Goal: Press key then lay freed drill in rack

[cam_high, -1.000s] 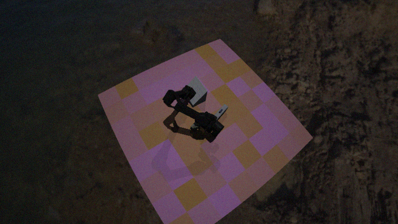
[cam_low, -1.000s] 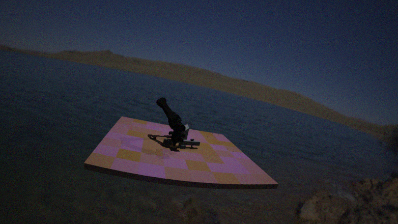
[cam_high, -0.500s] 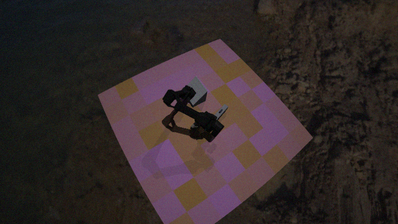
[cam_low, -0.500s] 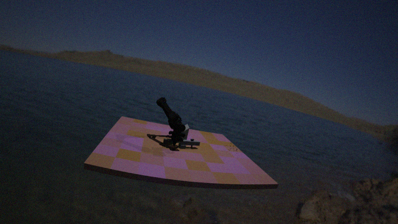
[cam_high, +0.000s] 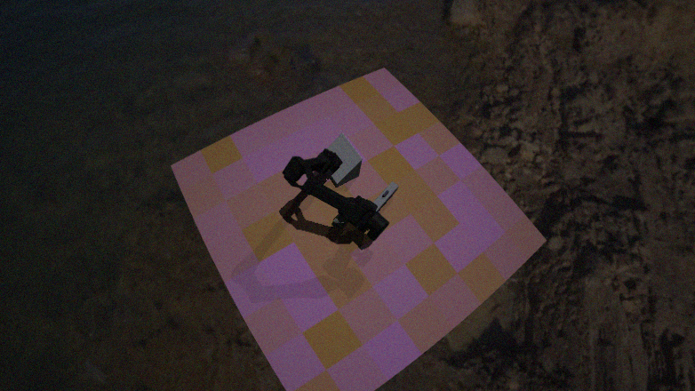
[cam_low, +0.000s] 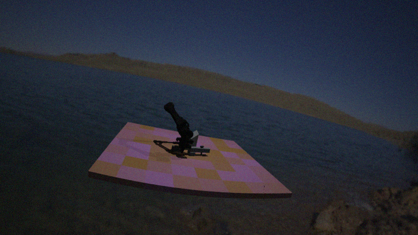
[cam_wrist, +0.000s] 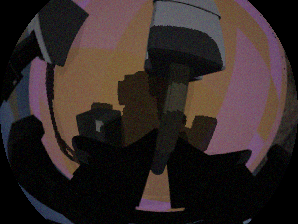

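Now: gripper tip 10 mm past the drill, 40 mm to the right of it and 30 mm below it. The rest, counted from my gripper tip: light grey housing (40 mm behind, 140 mm to the left, 30 mm above); then grey-green block (60 mm behind, 40 mm to the right, 10 mm above).
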